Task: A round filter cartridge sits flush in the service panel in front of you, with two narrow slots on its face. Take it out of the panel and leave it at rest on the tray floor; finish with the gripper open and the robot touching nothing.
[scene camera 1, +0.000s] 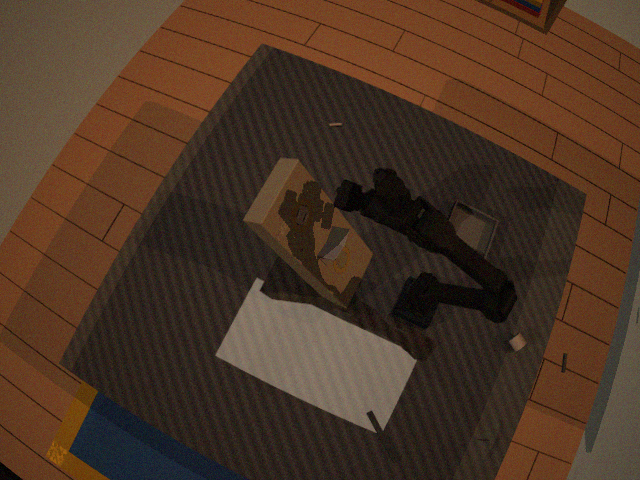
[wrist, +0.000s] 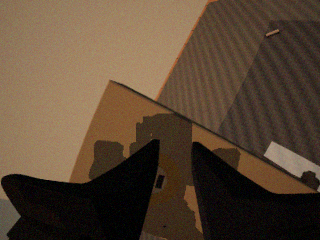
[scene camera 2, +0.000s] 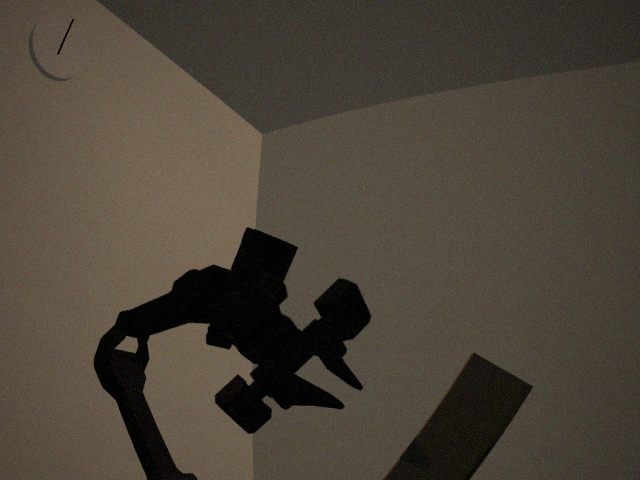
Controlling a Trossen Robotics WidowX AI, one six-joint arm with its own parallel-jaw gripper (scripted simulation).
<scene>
The gripper shows in scene camera 1 [340, 190], in the wrist view and in scene camera 2. The same spot on the gripper: [wrist: 119, 197] is [scene camera 2: 313, 345].
</scene>
